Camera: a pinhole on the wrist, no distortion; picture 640 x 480 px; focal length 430.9 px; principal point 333.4 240.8 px. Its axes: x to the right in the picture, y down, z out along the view. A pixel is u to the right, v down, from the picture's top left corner.
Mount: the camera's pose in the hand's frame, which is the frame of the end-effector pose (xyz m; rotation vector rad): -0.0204 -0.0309 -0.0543 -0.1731 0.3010 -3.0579
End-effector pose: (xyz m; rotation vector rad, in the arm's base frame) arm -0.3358 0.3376 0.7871 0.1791 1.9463 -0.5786
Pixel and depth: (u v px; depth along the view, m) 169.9 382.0 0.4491
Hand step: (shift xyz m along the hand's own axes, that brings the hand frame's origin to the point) 0.2093 -0.2478 0.3363
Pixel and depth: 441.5 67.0 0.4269
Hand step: -0.0853 0.0483 0.4071
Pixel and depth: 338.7 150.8 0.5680
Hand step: 0.0334 -0.0235 0.5235
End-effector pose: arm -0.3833 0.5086 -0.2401 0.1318 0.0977 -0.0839
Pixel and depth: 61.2 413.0 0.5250
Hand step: 0.3814 -0.3116 0.3809
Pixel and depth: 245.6 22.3 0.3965
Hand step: 0.0959 0.0964 0.3634
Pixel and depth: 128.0 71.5 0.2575
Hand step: 0.1264 0.0282 0.2037
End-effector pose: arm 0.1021 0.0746 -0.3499 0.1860 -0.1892 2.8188
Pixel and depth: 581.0 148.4 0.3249
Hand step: -0.1709 -0.0385 0.2958
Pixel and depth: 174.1 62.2 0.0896
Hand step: 0.0211 -0.0092 0.0369
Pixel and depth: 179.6 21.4 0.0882
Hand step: 0.0189 -0.0014 0.0372
